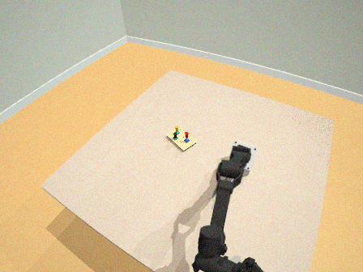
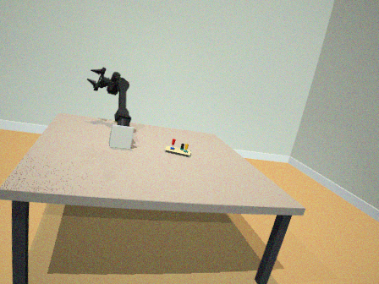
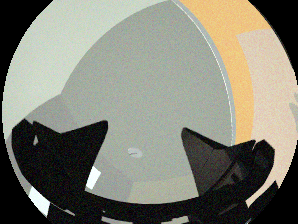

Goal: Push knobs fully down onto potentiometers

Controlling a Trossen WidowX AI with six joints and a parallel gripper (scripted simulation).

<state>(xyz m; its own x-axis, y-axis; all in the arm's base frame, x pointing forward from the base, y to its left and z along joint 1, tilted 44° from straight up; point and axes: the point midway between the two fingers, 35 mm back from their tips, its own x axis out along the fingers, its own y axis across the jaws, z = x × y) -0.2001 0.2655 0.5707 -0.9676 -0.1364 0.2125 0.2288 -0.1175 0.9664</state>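
Right now my gripper tip is 600 mm to the left of the red knob, 550 mm short of it and 270 mm above it. Also, from my gripper tip: yellow knob 630 mm to the right, 630 mm ahead, 280 mm below.
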